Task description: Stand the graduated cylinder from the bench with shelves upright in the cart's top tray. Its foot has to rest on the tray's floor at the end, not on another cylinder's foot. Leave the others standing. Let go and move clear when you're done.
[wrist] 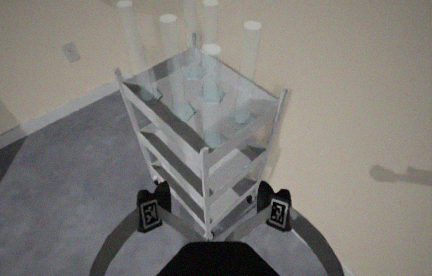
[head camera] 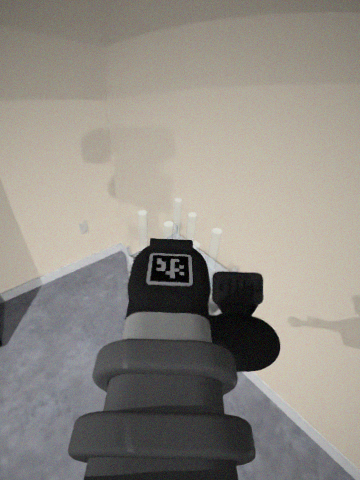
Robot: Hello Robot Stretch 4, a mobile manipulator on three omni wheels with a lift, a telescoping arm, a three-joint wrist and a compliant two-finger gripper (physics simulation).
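Places are measured from the robot's base along level axes (x back, y right, z up), in millimetres.
Pixels of known places: hand, its tool point: (wrist: 214,201).
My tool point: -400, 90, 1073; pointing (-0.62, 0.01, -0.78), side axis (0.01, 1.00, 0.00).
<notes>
Ahead of a thing's pixels: the offset from my tool point to its top centre, as dx, dy, dz. "*": to the spot under its first point. Level surfaces: height alone.
Several clear graduated cylinders stand upright in the cart's top tray {* -378, +76, -432} (wrist: 235,146). One cylinder {-394, +2, -103} (wrist: 212,75) stands near the front corner, its pale foot low in the tray. Others are a left cylinder {-609, -224, -103} (wrist: 132,42), a front-left cylinder {-530, -102, -103} (wrist: 172,60) and a right cylinder {-494, +102, -103} (wrist: 249,55). In the head view, the left cylinder (head camera: 143,227) and right cylinder (head camera: 215,242) show beyond the wrist. Which one came from the bench, I cannot tell. My gripper (wrist: 214,200) is open and empty, apart from the cylinders, in front of the cart's near post in the wrist view. Its fingertips are hidden in the head view.
The white cart (wrist: 204,185) has lower shelves and upright corner posts. Behind it are beige walls (head camera: 275,175) (wrist: 340,100) meeting the grey floor {dz -1101} (head camera: 60,350) (wrist: 75,175). A wall outlet {-1297, -839, -644} (head camera: 83,227) (wrist: 71,52) is at the left. My arm (head camera: 165,395) covers much of the cart in the head view.
</notes>
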